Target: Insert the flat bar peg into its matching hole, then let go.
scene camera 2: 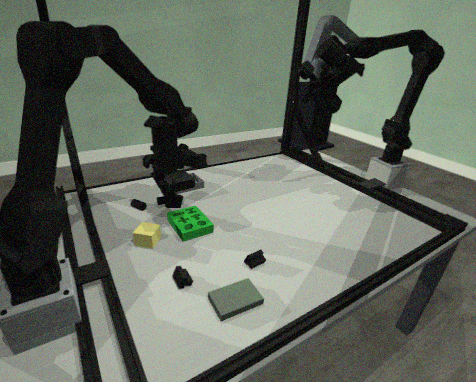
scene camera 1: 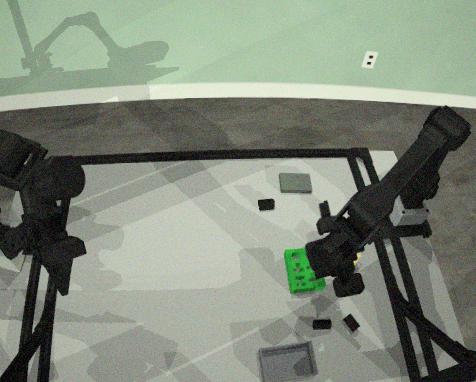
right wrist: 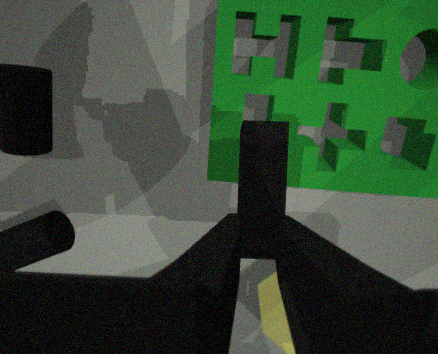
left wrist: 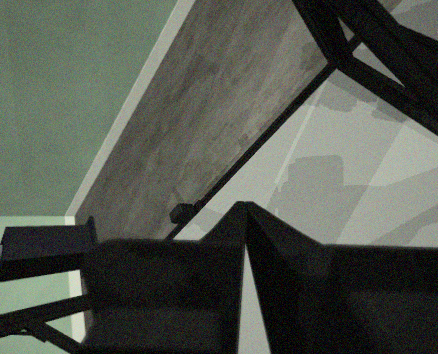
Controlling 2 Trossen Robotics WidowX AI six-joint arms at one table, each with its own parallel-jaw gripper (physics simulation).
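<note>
The green board (scene camera 1: 291, 270) (scene camera 2: 195, 233) (right wrist: 400, 183) lies flat with several shaped holes, H, T, plus and round among them. My right gripper (right wrist: 257, 227) is shut on the black flat bar peg (right wrist: 263, 165). In the right wrist view the peg's far end overlaps the lower part of a straight slot (right wrist: 257, 106) near the board's corner. The peg appears above the board; its exact height is hard to tell. In scene camera 2 my right gripper (scene camera 2: 170, 201) is by the board's back-left edge. My left gripper (left wrist: 243, 209) (scene camera 1: 63, 290) is shut and empty, far from the board.
A yellow block (scene camera 2: 147, 235) (scene camera 1: 357, 257) (right wrist: 272, 306) stands beside the board. Loose black pegs (scene camera 1: 266, 204) (scene camera 1: 322, 324) (scene camera 1: 351, 323) (scene camera 2: 182, 276) (right wrist: 26, 110) lie around. A grey slab (scene camera 1: 295, 183) (scene camera 2: 236, 299) and a grey tray (scene camera 1: 285, 346) also stand on the table.
</note>
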